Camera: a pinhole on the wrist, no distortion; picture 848 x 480 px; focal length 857.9 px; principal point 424.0 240.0 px. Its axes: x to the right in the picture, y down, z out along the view. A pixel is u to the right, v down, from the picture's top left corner.
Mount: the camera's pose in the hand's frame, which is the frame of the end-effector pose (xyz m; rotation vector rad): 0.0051 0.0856 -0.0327 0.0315 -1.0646 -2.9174
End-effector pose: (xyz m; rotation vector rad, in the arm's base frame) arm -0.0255 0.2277 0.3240 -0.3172 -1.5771 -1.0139
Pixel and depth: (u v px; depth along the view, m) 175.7 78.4 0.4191
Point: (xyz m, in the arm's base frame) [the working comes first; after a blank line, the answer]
In the camera's frame: -0.1213 -0.0789 0.4191

0.0731 0.6155 0.6166
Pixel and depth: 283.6 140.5 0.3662
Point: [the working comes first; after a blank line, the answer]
In the camera's frame: -0.0599 -0.0425 0.3662

0.0573 0.5837 0.5351
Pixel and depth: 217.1 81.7 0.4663
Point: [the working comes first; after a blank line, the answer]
In the camera's frame: -0.1125 -0.0860 0.4663

0.0796 0.6631 0.6239
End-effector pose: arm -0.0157 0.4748 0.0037 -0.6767 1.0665 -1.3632
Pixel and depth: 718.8 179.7 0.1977
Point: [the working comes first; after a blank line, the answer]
In the camera's frame: 0.0679 -0.0139 0.1977

0.1856 0.5520 -0.1338
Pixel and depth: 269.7 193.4 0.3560
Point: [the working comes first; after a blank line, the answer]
In the camera's frame: -0.0640 -0.0193 0.3560

0.3255 0.4217 -0.2109
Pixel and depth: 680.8 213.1 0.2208
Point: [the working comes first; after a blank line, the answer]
In the camera's frame: 0.0661 -0.0069 0.2208

0.2095 0.5478 -0.1336
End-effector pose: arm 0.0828 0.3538 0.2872 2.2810 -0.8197 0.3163
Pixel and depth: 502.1 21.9 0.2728
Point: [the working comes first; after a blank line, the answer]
In the camera's frame: 0.0248 -0.0694 0.2728

-0.1398 0.1015 0.3413
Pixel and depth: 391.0 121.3 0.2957
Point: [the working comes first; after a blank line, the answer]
In the camera's frame: -0.0114 -0.0409 0.2957

-0.1084 0.0632 0.3273
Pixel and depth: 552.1 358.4 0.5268
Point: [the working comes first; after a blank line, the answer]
In the camera's frame: 0.0787 0.0727 0.5268

-0.2186 -0.0941 0.1336
